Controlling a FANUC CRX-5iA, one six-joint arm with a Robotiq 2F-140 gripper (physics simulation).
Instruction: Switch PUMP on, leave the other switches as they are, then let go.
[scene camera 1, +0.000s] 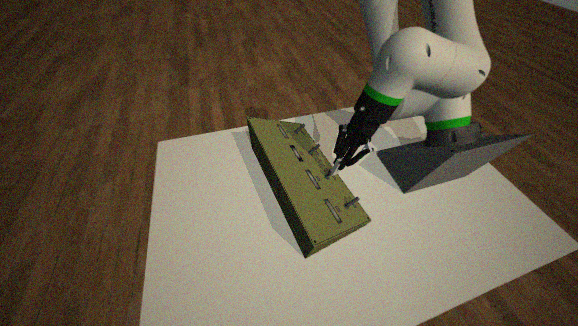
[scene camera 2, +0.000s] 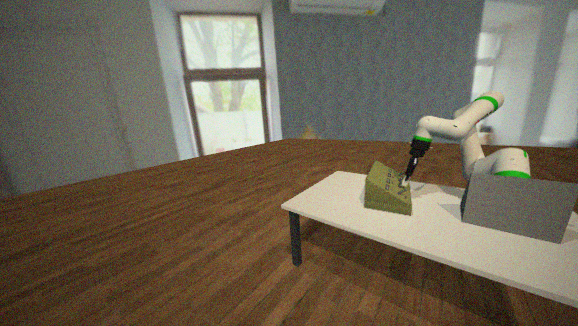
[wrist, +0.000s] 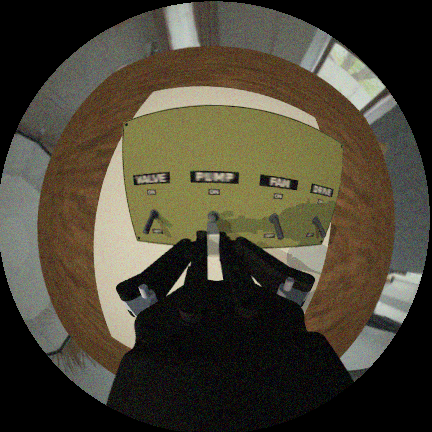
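Pixels of known places: gripper, between the fingertips: (scene camera 1: 333, 173) (scene camera 2: 403, 185) (wrist: 211, 229); arm's base, origin of its link: (scene camera 1: 448, 143) (scene camera 2: 511, 193).
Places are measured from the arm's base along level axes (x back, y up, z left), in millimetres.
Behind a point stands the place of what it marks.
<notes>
An olive sloped switch box (scene camera 1: 280, 165) @(x -635, y 17, z -75 mm) (scene camera 2: 387, 201) @(x -506, y -91, z 166 mm) (wrist: 225, 145) @(x -588, y -5, z -32 mm) stands on the white table. The PUMP lever (wrist: 213, 216) @(x -471, y -14, z -31 mm) is second from the left in the wrist view, below its PUMP label (wrist: 214, 177) @(x -537, y -30, z -22 mm). The VALVE lever (wrist: 151, 222) @(x -443, y -43, z 82 mm), FAN lever (wrist: 276, 226) @(x -474, y -41, z -146 mm) and DRIVE lever (wrist: 319, 227) @(x -488, y -42, z -264 mm) tilt towards their lower labels. My gripper (scene camera 1: 334, 169) @(x -451, y -50, z -30 mm) (scene camera 2: 405, 182) @(x -451, y -50, z -30 mm) (wrist: 211, 229) @(x -451, y -50, z -30 mm) is shut with nothing between its fingers. Its fingertips are right at the PUMP lever, on its lower side, and seem to touch it. They hide the lower PUMP label and part of the lever.
The white table (scene camera 1: 210, 210) @(x -900, y -158, z -72 mm) (scene camera 2: 330, 200) @(x -852, y -158, z 193 mm) carries the box. The arm's grey wedge base (scene camera 1: 440, 165) @(x -167, y 49, z 89 mm) (scene camera 2: 515, 205) @(x -3, y -20, z 95 mm) stands on the table on the lever side of the box. The other levers stand on both sides of the fingertips.
</notes>
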